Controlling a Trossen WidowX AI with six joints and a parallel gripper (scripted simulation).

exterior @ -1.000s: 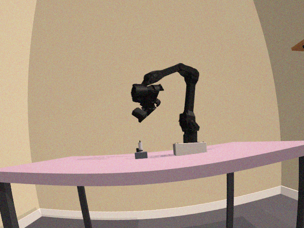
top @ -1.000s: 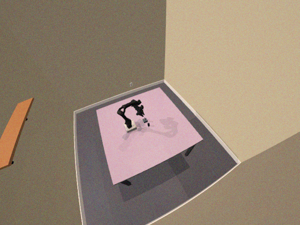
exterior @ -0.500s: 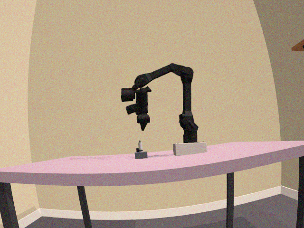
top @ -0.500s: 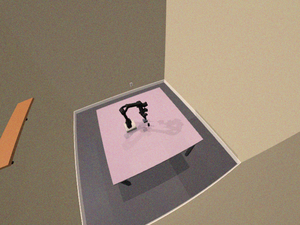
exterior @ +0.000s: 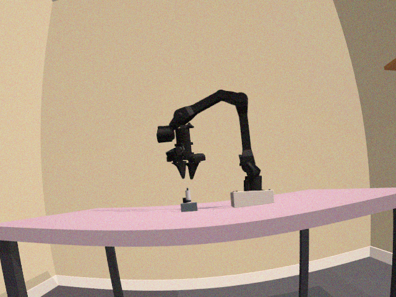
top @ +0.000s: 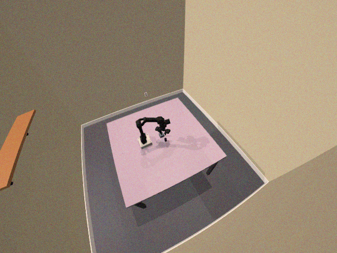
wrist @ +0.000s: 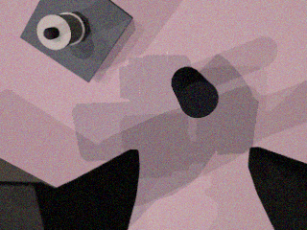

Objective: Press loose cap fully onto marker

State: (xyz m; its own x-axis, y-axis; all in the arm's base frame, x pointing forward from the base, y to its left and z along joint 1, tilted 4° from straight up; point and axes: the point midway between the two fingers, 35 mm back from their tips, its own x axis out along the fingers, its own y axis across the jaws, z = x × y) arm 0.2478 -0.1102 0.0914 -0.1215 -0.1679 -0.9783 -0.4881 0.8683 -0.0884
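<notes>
My gripper tip is now 10 mm short of the marker cap, 20 mm to the left of it and 100 mm above it. Round my gripper tip: holder block 20 mm ahead, 90 mm to the left, 110 mm below.
</notes>
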